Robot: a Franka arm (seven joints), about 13 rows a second.
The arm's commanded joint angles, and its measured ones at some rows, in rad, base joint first. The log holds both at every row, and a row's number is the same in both.
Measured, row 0:
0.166, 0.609, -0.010, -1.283, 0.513, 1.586, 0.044
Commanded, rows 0 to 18:
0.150, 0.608, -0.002, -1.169, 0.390, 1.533, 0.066
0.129, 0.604, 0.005, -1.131, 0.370, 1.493, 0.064
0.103, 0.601, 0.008, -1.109, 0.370, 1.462, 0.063
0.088, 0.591, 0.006, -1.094, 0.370, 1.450, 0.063
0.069, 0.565, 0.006, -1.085, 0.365, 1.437, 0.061
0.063, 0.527, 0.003, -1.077, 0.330, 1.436, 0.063
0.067, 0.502, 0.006, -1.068, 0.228, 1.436, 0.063
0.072, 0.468, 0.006, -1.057, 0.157, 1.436, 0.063
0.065, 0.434, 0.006, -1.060, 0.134, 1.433, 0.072
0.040, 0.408, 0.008, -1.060, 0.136, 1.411, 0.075
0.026, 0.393, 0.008, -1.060, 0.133, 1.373, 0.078
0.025, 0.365, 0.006, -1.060, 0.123, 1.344, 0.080
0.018, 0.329, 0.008, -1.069, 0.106, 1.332, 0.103
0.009, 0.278, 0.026, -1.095, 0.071, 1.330, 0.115
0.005, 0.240, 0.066, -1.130, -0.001, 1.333, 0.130
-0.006, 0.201, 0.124, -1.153, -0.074, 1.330, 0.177
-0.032, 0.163, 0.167, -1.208, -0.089, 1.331, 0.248
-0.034, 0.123, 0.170, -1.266, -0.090, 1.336, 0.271
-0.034, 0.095, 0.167, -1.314, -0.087, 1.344, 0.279
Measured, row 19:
0.004, 0.192, 0.133, -1.157, -0.062, 1.313, 0.240
